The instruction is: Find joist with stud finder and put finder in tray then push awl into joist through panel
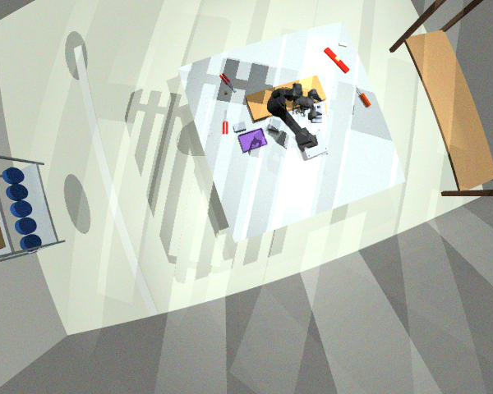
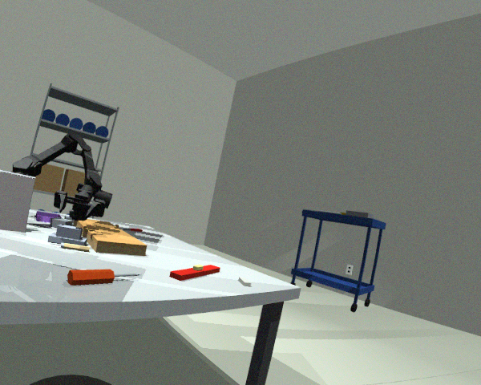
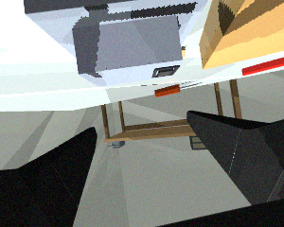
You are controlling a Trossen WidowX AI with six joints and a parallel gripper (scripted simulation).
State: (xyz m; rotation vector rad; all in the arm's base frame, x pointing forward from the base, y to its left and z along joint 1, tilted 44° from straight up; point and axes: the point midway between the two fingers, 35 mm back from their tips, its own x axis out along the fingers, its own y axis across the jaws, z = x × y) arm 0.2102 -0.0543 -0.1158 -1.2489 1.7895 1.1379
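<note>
Now: the grey stud finder 1 cm ahead of my gripper tip and 6 cm below it. From my gripper tip the other things lie so: awl (1 cm behind, 7 cm to the right, 9 cm below); then red level (36 cm ahead, 28 cm to the right, 9 cm below); then purple tray (6 cm behind, 47 cm to the left, 9 cm below).
</note>
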